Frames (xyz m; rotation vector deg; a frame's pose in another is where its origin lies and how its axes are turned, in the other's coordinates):
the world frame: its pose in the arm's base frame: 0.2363 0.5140 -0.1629 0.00 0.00 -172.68
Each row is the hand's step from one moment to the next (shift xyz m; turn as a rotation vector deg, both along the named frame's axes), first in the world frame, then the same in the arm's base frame.
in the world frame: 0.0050 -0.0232 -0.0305 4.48 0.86 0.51
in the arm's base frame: -0.0079 0.0224 -0.0305 -4.33 -1.42 0.51
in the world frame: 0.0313 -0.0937 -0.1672 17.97 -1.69 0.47
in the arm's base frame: -0.0430 0.0889 -0.1672 -18.04 -0.61 0.47
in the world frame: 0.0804 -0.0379 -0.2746 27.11 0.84 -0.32
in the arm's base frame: -0.0846 0.0273 -0.2746 -26.78 -4.29 -0.32
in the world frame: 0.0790 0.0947 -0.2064 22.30 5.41 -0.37
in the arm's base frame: -0.0663 -0.1040 -0.2064 -21.43 -8.21 -0.37
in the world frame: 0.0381 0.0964 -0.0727 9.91 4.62 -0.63
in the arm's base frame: -0.0255 -0.1005 -0.0727 -9.24 -5.84 -0.63
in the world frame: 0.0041 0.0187 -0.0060 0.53 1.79 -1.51
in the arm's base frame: -0.0017 -0.0191 -0.0060 -0.30 -1.84 -1.51
